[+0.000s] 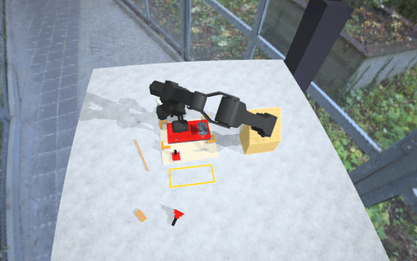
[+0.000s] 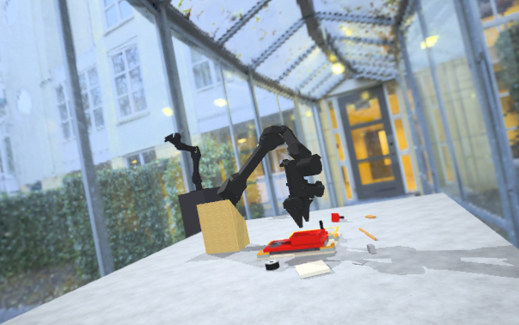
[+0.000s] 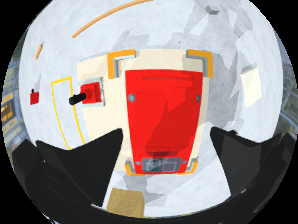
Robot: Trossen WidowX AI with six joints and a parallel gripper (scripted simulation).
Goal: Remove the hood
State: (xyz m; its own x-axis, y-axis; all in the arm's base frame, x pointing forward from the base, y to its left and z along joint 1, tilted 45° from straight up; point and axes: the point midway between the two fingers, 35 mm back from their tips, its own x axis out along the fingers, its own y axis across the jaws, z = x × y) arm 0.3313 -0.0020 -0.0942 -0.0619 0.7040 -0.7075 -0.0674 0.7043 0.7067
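The red hood is 40 mm below my gripper tip. From my gripper tip the other things lie so: black wheel (170 mm to the right, 70 mm below, 60 mm behind); then white slab (210 mm to the right, 70 mm below, 70 mm ahead); then orange stick (180 mm ahead, 100 mm to the left, 80 mm below).
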